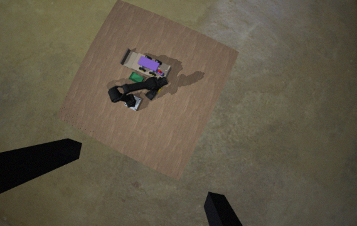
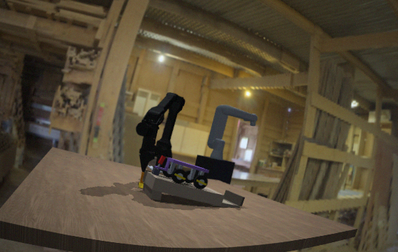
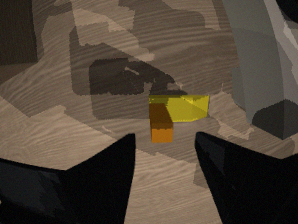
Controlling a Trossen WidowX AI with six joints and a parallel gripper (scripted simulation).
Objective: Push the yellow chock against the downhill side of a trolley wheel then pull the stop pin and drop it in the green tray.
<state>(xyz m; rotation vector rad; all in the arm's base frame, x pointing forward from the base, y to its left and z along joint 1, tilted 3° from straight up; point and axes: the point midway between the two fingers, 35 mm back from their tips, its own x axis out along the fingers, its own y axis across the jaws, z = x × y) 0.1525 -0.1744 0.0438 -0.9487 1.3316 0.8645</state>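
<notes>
Now: gripper tip 2 cm short of the yellow chock, 1 cm to the left of it and 5 cm above it. The rest, counted from my gripper tip: green tray: 6 cm ahead, 22 cm to the left, 8 cm below; then purple trolley: 18 cm ahead, 10 cm to the left, 4 cm above; then red-headed stop pin: 14 cm ahead, 6 cm above.
</notes>
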